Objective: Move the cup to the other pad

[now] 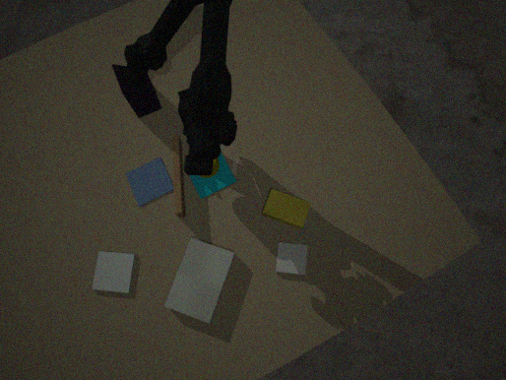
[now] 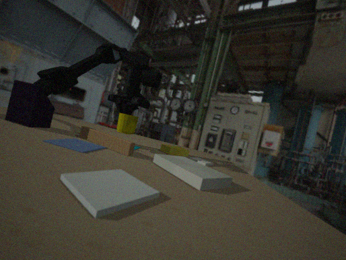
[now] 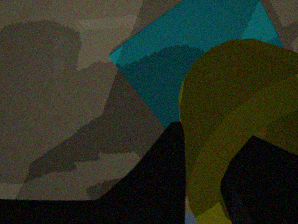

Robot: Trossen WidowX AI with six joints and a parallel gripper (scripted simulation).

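Now: gripper tip 90 mm above the cyan pad, 30 mm short of it and 10 mm to the left of it. Round my gripper tip: low wooden bar: 90 mm to the right, 70 mm below, 10 mm ahead; then blue pad: 180 mm to the right, 90 mm below, 20 mm behind; then yellow cup: 20 mm ahead, 10 mm to the right.
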